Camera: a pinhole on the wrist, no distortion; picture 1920 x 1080 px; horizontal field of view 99.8 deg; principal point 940.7 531.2 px. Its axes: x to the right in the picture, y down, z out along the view. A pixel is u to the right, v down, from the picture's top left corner.
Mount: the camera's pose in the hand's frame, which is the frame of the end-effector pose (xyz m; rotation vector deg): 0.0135 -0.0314 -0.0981 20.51 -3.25 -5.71
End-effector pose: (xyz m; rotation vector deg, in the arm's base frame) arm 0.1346 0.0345 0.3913 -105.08 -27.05 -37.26
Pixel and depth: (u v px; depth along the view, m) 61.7 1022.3 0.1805
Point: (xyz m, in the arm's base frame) 0.0305 0.1183 0.2250
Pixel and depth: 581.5 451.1 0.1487
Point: 0.0380 0.0955 0.4063
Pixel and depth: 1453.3 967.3 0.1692
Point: 0.2339 0.1320 0.4510
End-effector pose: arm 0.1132 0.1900 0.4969 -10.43 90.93 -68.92
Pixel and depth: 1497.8 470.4 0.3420
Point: 0.1126 -0.1794 0.5275
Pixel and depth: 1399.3 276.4 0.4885
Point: 0.1017 -0.3305 0.6566
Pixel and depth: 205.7 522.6 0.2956
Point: 0.3100 0.2183 0.7724
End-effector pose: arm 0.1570 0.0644 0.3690 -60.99 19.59 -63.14
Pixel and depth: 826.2 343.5 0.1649
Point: 0.1069 0.1017 0.4843
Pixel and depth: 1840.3 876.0 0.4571
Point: 0.6427 -0.1463 0.7566
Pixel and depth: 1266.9 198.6 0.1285
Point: 0.1117 0.0176 0.4935
